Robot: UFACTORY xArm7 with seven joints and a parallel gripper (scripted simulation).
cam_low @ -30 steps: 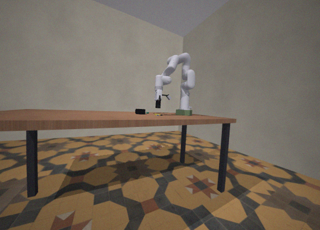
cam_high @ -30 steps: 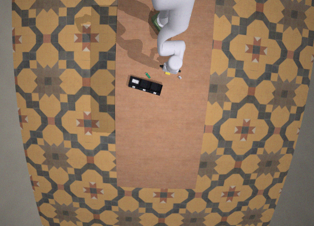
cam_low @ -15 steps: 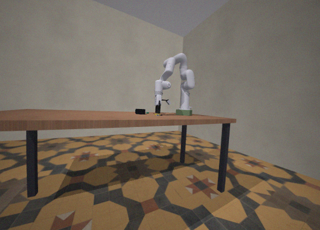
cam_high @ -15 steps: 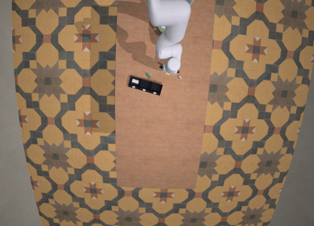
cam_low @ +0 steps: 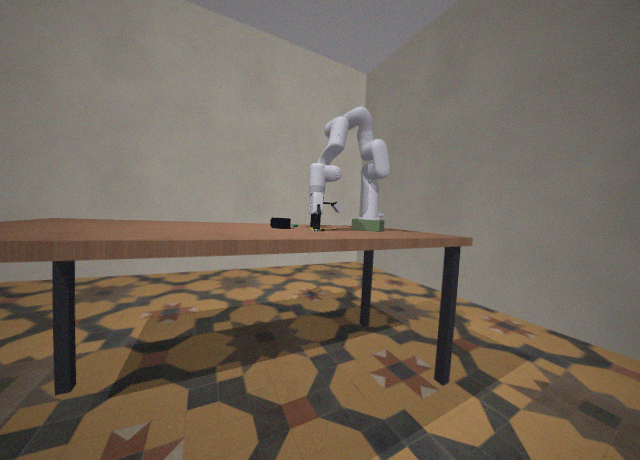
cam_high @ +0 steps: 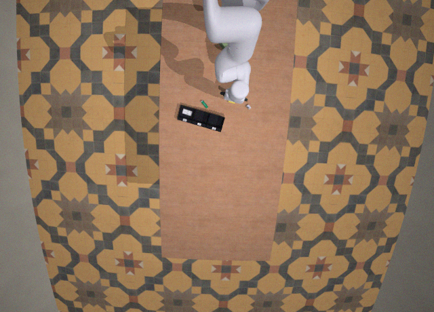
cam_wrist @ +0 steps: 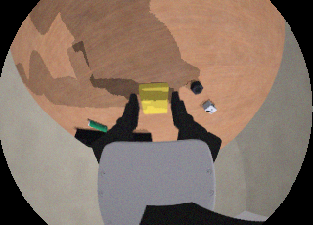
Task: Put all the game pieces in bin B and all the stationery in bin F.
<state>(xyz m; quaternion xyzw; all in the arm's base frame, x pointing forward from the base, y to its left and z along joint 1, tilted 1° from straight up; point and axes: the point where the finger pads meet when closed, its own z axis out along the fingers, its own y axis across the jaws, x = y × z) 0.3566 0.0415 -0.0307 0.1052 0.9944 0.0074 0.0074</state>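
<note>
The yellow block lies 2 cm below my hand. The rest, counted from my hand: green piece: 4 cm ahead, 16 cm to the right, 1 cm below; then black piece: 1 cm behind, 6 cm to the left, 2 cm below; then pale piece: 5 cm ahead, 10 cm to the left, 1 cm below.
</note>
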